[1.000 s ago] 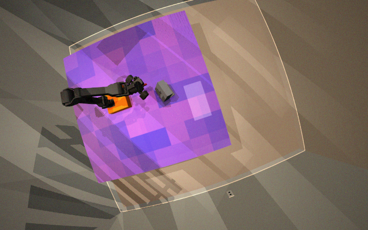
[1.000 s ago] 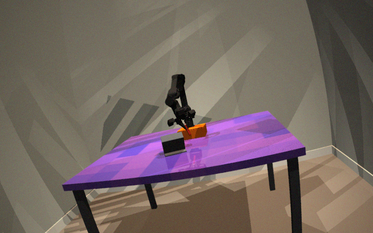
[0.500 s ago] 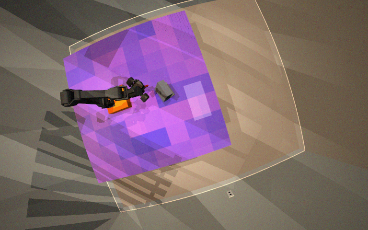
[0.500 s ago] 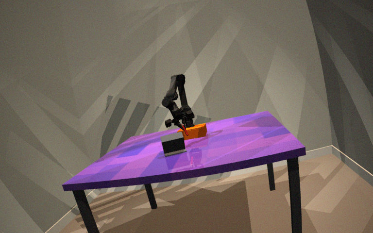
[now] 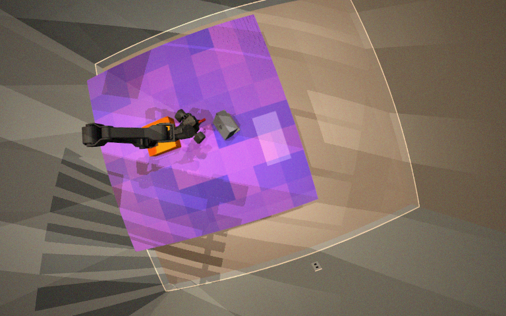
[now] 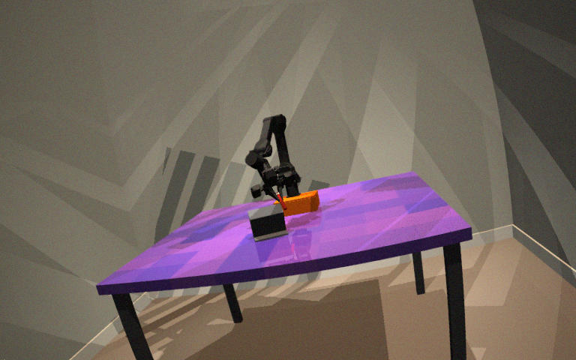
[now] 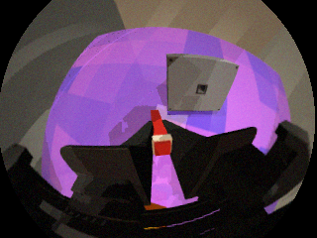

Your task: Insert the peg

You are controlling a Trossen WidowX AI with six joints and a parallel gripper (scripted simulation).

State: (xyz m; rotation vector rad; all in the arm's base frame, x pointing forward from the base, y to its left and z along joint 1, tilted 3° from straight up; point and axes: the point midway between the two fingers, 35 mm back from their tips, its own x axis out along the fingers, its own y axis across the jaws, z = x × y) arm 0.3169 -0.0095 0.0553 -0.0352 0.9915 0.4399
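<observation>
Right now the grey sloped panel is 11 cm ahead of my gripper tip, 5 cm to the right of it and 5 cm below it. Also, from my gripper tip: dark red peg (1 cm to the right, 1 cm behind, 1 cm above).
</observation>
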